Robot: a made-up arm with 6 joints. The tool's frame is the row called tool.
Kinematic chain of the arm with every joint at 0, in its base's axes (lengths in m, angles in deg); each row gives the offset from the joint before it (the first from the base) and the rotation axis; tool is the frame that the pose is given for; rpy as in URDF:
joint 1: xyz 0 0 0.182 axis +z
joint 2: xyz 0 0 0 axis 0.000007 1 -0.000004
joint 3: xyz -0.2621 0 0.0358 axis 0.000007 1 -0.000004
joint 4: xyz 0.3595 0 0.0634 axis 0.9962 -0.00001 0.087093
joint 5: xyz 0 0 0 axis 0.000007 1 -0.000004
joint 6: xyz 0.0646 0 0.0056 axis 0.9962 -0.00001 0.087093
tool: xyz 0 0 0 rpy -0.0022 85.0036 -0.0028
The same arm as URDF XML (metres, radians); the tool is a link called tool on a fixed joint. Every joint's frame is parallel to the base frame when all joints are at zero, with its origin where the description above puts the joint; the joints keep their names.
<robot name="arm">
  <joint name="tool_fixed" type="fixed">
    <parent link="link6"/>
    <child link="tool"/>
    <origin xyz="0 0 0" rpy="0 1.4836 0"/>
  </joint>
  <joint name="joint 6" type="continuous">
    <parent link="link5"/>
    <child link="link6"/>
    <origin xyz="0.0646 0 0.0056" rpy="0 0 0"/>
    <axis xyz="0.9962 0 0.0871"/>
  </joint>
  <joint name="joint 5" type="continuous">
    <parent link="link4"/>
    <child link="link5"/>
    <origin xyz="0 0 0" rpy="0 0 0"/>
    <axis xyz="0 1 0"/>
  </joint>
  <joint name="joint 4" type="continuous">
    <parent link="link3"/>
    <child link="link4"/>
    <origin xyz="0.3595 0 0.0634" rpy="0 0 0"/>
    <axis xyz="0.9962 0 0.0871"/>
  </joint>
  <joint name="joint 3" type="continuous">
    <parent link="link2"/>
    <child link="link3"/>
    <origin xyz="-0.2621 0 0.0358" rpy="0 0 0"/>
    <axis xyz="0 1 0"/>
  </joint>
  <joint name="joint 2" type="continuous">
    <parent link="link1"/>
    <child link="link2"/>
    <origin xyz="0 0 0" rpy="0 0 0"/>
    <axis xyz="0 1 0"/>
  </joint>
  <joint name="joint 1" type="continuous">
    <parent link="base"/>
    <child link="link1"/>
    <origin xyz="0 0 0.182" rpy="0 0 0"/>
    <axis xyz="0 0 1"/>
  </joint>
  <link name="base"/>
  <link name="link1"/>
  <link name="link2"/>
  <link name="link3"/>
  <link name="link4"/>
  <link name="link5"/>
  <link name="link6"/>
  <link name="tool"/>
</robot>

